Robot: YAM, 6 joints.
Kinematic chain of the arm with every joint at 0, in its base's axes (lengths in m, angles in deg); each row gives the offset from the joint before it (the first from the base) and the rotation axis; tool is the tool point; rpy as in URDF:
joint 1: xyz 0 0 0.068 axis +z
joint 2: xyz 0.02 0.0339 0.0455 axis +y
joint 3: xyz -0.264 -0.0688 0 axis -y
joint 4: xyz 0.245 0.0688 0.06 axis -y
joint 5: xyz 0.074 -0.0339 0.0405 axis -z
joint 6: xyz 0.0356 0 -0.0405 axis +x
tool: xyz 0 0 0 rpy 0 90 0
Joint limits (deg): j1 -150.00..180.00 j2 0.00..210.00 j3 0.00..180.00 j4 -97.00..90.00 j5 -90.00..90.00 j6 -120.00..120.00
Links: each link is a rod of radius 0.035 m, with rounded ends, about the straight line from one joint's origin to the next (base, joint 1, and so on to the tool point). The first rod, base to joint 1, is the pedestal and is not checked.
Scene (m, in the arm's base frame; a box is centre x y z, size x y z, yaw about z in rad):
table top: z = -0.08
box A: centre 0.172 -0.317 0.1 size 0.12 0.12 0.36 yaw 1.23
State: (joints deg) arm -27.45 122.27 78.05 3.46 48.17 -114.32
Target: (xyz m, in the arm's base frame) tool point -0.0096 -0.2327 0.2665
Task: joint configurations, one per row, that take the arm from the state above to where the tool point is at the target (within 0.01 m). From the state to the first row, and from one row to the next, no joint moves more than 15 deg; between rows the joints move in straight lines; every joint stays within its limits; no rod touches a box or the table.
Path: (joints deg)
1: -34.30 121.39 90.24 2.91 53.27 -111.02
2: -41.15 120.52 102.43 2.36 58.36 -107.71
3: -48.00 119.64 114.62 1.80 63.46 -104.41
4: -54.85 118.76 126.82 1.25 68.56 -101.10
5: -59.82 109.82 113.13 -2.00 67.25 -103.30
6: -64.80 100.88 99.44 -5.25 65.94 -105.51
7: -69.77 91.94 85.75 -8.50 64.63 -107.71
8: -74.75 83.00 72.06 -11.75 63.31 -109.91
9: -79.73 74.06 58.37 -15.00 62.00 -112.12
10: -84.70 65.12 44.68 -18.25 60.69 -114.32

